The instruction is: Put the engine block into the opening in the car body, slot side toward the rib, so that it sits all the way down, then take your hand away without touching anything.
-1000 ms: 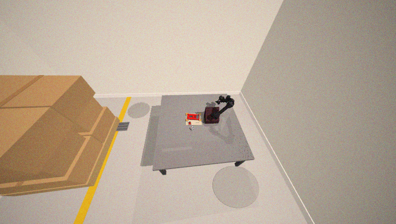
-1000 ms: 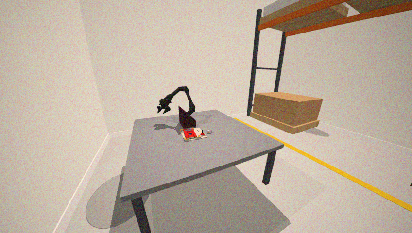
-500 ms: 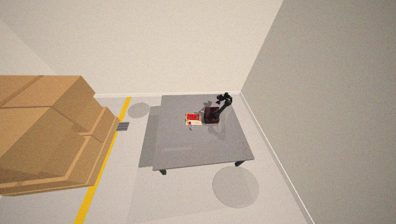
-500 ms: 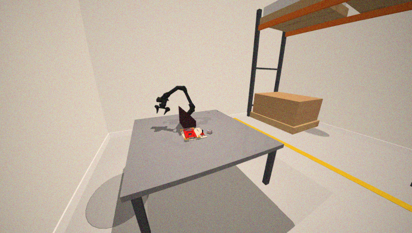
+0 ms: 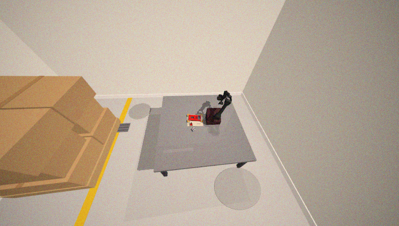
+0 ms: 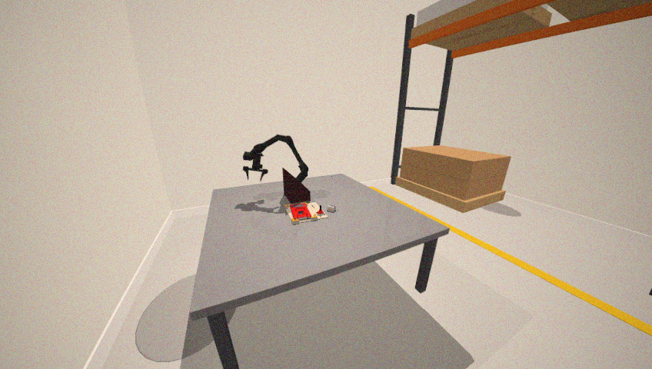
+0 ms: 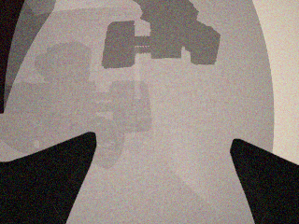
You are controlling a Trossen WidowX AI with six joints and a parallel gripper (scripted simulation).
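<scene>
Now: the engine block 42 cm ahead of my gripper tip, 48 cm to the left of it and 12 cm below it.
</scene>
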